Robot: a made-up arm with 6 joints.
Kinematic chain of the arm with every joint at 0, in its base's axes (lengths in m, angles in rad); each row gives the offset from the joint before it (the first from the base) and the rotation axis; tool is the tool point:
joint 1: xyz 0 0 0.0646 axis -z
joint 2: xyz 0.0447 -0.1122 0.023 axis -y
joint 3: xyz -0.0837 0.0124 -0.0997 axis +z
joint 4: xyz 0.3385 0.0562 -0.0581 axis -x
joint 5: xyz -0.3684 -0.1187 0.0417 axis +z
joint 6: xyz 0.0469 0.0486 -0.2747 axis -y
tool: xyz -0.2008 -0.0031 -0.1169
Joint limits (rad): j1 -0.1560..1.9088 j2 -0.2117..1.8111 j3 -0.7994..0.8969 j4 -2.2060..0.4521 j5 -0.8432..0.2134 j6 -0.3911..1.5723
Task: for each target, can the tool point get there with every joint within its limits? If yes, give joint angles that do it. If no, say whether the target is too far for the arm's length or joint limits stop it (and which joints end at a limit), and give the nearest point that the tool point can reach.
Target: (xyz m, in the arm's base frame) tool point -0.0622 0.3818 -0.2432
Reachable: yes | joints 0.5125 0.0594 0.2212 -1.3381 -0.1055 0.3400
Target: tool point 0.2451 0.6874 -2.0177
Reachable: no: too far | nearest point 0.1108 0.1707 -0.5443 | short by 1.567 m
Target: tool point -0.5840 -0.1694 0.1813
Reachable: no: joint limits stop it (at a limit: joint 1, joint 2, joint 4, joint 5, joint 6) | nearest point -0.5685 -0.3164 0.1973 | short by 0.149 m
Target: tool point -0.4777 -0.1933 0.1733
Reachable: no: joint limits stop it (at a limit: joint 1, joint 2, joint 3, joint 4) | nearest point -0.4285 -0.1177 0.1334 | short by 0.099 m
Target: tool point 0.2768 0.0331 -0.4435
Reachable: yes | joints 0.4777 0.2068 -0.5439 -0.7315 -0.7195 0.8474
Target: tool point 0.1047 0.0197 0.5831
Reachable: no: joint limits stop it (at a limit: joint 2, joint 3, joint 6) | nearest point 0.1676 0.0315 0.4838 | short by 0.118 m
